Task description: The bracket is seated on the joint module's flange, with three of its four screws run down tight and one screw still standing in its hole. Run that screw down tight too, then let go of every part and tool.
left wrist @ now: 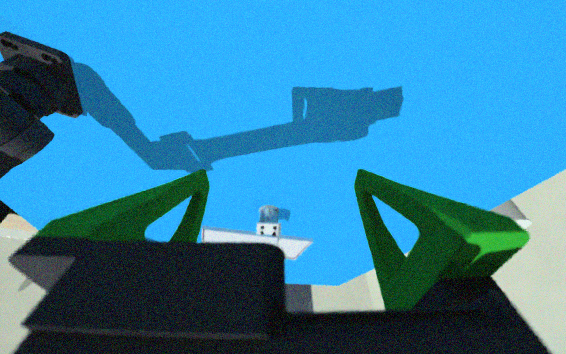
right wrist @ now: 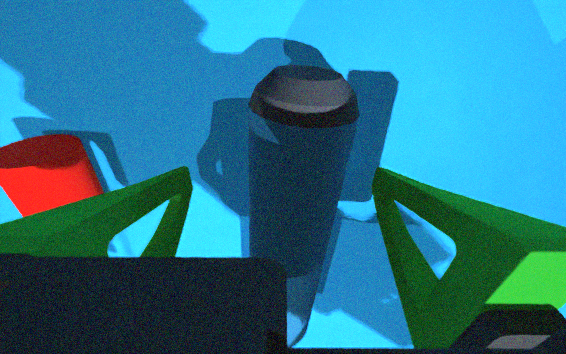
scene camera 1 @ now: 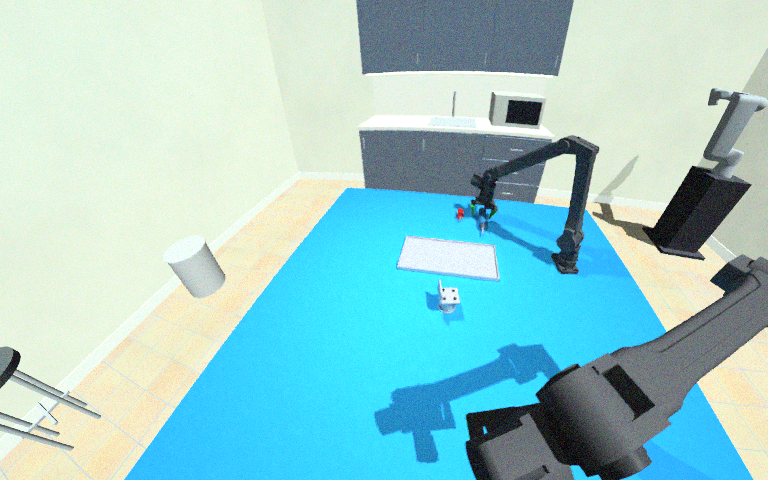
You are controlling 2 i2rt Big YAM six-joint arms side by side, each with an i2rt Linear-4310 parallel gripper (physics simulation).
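Frame: origin at the left arm's base, x back, y left, z down, level; centimetres.
Where they show: left gripper, between the fingertips: (left wrist: 281, 177); right gripper, between the fingertips: (right wrist: 282, 177) (scene camera 1: 480, 216); left arm's base, origin of its link: (left wrist: 47, 77); right arm's base, origin of its link: (scene camera 1: 563, 264).
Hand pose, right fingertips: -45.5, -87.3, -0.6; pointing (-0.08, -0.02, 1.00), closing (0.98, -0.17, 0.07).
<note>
Each offset is from my right fingertips to the top centre of the thing, as dx, dy, dz.
The white bracket (scene camera 1: 450, 294) (left wrist: 268, 229) sits on the round joint module {-4.6, +64.8, -5.8} (scene camera 1: 446, 308) (left wrist: 269, 213) near the mat's middle. Several dark screw spots show on its face; which screw stands up is too small to tell. A dark-handled tool {+1.3, +6.4, -3.5} (scene camera 1: 482, 226) (right wrist: 300, 195), like a screwdriver, is at the back of the mat. My right gripper (scene camera 1: 483, 211) (right wrist: 282, 177) is open over it, a finger on either side of the handle in the wrist view, with gaps to both. My left gripper (left wrist: 281, 177) is open and empty, above the mat, far from the bracket; its fingers do not show in scene camera 1.
A red object {-10.8, +5.0, -2.9} (scene camera 1: 460, 213) (right wrist: 50, 187) lies beside the dark-handled tool. A shallow white tray {-9.9, +38.4, -1.0} (scene camera 1: 447, 257) (left wrist: 296, 246) lies between the tools and the bracket. The left arm (scene camera 1: 600, 407) reaches in from the lower right of scene camera 1. Cabinets (scene camera 1: 421, 161) stand behind the blue mat.
</note>
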